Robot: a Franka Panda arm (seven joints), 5 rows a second.
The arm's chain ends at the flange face. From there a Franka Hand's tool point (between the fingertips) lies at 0.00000 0.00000 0.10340 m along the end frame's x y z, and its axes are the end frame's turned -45 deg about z.
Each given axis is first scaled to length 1.
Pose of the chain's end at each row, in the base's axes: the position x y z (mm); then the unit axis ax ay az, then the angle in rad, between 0 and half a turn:
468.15 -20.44 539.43 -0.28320 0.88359 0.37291 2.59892
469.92 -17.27 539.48 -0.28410 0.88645 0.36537 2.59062
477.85 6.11 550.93 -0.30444 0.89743 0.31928 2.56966
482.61 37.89 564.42 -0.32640 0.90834 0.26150 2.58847
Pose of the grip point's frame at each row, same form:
495.06 57.93 477.58 -0.62613 0.73906 0.24852 2.35095
498.03 60.13 476.95 -0.62762 0.74084 0.23926 2.34932
509.57 77.69 483.39 -0.64731 0.73841 0.18906 2.36668
515.62 101.08 489.53 -0.66627 0.73311 0.13648 2.42958

